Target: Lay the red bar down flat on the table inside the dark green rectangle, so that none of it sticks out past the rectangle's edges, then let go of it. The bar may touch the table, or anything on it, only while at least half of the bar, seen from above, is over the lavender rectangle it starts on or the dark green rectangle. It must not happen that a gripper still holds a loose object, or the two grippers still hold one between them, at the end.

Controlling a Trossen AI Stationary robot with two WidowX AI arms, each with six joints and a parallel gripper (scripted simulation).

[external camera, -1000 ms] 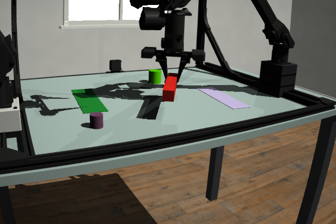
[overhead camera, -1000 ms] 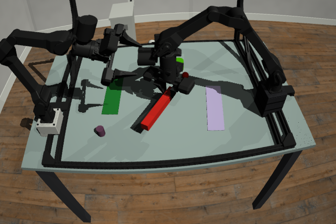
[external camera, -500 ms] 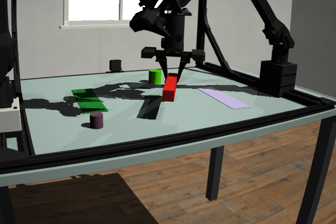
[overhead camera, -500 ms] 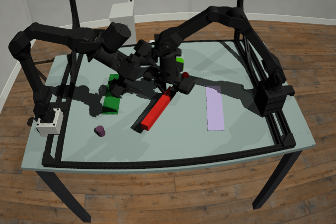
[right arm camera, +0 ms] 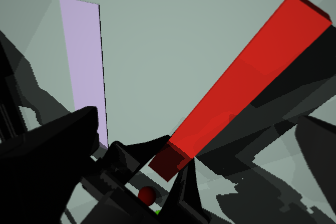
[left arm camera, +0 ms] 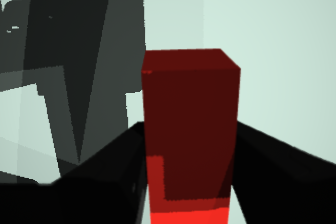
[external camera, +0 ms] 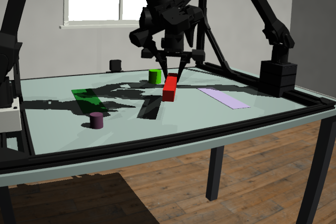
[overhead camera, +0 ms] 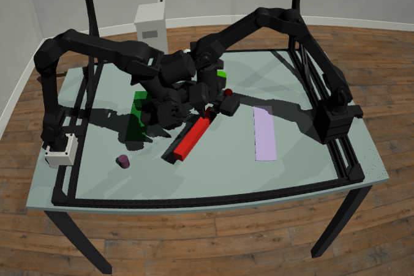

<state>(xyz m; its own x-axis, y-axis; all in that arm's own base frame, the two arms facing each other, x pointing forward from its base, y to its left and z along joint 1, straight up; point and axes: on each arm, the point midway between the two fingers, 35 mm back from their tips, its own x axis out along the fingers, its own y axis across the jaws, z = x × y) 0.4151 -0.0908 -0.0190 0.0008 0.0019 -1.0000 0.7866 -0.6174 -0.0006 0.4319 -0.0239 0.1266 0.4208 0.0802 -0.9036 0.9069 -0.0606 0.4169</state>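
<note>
The red bar lies 13 cm below my right hand, 5 cm behind it and 3 cm to the left of it. From my right hand the other things lie so: purple cylinder 20 cm to the right, 18 cm below, 1 cm behind; dark green rectangle 23 cm behind, 20 cm below, 16 cm to the right; lavender rectangle 26 cm to the left, 20 cm below, 9 cm behind.
The red bar lies 6 cm ahead of my left hand, 4 cm to the right of it and 3 cm below it. The rest, counted from my left hand: bright green cylinder 24 cm behind, 7 cm to the left, 7 cm below; dark red ball 17 cm behind, 9 cm to the left, 8 cm below; lavender rectangle 18 cm to the left, 10 cm below, 2 cm ahead.
</note>
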